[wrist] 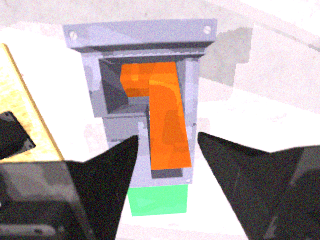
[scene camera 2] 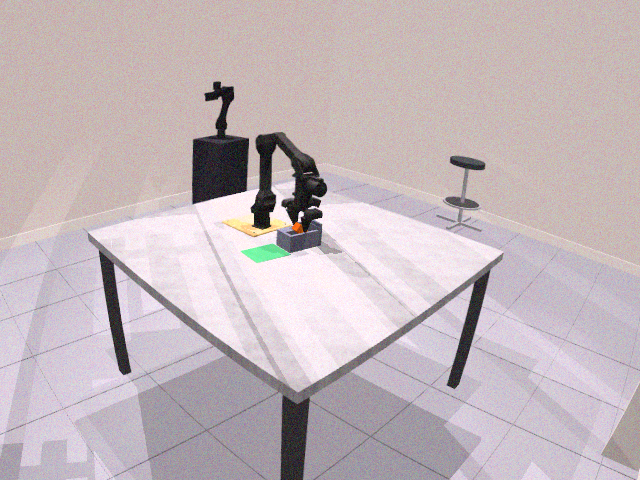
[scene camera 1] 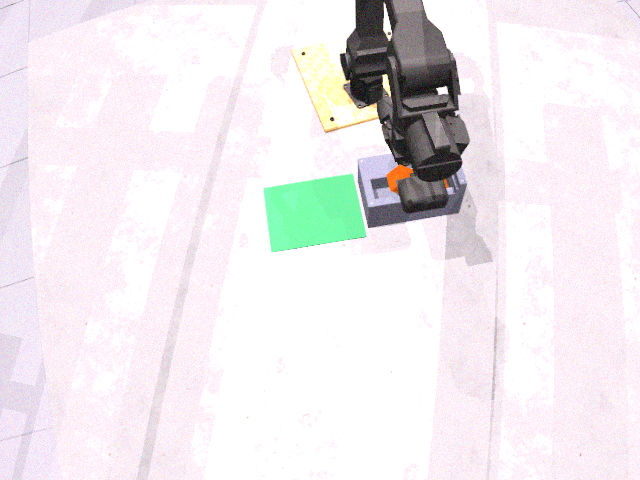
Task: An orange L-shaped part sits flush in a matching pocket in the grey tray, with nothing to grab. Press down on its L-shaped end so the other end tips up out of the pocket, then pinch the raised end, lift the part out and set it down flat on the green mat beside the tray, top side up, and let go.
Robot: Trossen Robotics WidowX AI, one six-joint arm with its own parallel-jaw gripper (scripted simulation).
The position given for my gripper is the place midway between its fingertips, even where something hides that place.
Observation:
My gripper (scene camera 1: 407,182) is open and holds nothing. I also see an orange L-shaped part (wrist: 169,145) and a green mat (scene camera 1: 313,212).
My gripper also shows in the wrist view (wrist: 167,138) and in scene camera 2 (scene camera 2: 300,230). The green mat shows as well in the wrist view (wrist: 157,200).

